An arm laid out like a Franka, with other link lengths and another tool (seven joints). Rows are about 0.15 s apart.
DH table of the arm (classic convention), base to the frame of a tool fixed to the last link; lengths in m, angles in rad. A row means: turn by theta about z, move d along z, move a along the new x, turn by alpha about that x. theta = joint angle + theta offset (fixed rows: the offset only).
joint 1: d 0.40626  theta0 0  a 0  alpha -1.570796
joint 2: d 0  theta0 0  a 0  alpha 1.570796
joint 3: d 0.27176  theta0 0  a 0.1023  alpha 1.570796
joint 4: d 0  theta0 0  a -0.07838  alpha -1.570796
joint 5: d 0.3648  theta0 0  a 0  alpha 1.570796
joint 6: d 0  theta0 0  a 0.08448  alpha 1.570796
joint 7: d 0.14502  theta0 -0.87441  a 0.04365  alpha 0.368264
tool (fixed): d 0.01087  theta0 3.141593  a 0  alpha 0
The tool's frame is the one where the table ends.
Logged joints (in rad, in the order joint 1, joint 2, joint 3, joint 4, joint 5, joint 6, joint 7), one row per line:
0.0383 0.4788 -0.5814 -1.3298 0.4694 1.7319 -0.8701
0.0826 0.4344 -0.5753 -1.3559 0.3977 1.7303 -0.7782
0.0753 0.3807 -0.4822 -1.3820 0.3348 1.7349 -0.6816
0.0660 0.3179 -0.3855 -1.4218 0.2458 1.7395 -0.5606
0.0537 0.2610 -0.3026 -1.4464 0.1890 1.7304 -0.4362
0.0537 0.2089 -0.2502 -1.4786 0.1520 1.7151 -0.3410
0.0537 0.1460 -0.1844 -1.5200 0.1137 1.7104 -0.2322
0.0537 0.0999 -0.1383 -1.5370 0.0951 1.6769 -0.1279
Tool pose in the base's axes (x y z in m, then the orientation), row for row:
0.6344 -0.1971 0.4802 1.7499 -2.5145 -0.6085
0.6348 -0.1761 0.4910 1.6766 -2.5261 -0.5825
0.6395 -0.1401 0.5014 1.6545 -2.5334 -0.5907
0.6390 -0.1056 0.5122 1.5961 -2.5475 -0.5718
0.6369 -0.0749 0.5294 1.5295 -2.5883 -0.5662
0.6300 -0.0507 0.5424 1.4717 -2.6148 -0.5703
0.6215 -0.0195 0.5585 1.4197 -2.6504 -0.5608
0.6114 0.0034 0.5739 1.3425 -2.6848 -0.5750
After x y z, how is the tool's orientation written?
As a rotation vector, in radians.
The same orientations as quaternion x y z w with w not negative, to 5 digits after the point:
0.56025 -0.80504 -0.19482 0.00914
0.54286 -0.81792 -0.18861 0.02714
0.53644 -0.82140 -0.19152 0.02933
0.52115 -0.83180 -0.18670 0.04073
0.49953 -0.84533 -0.18492 0.04114
0.48140 -0.85531 -0.18655 0.04367
0.46378 -0.86581 -0.18320 0.04151
0.43885 -0.87764 -0.18796 0.04262

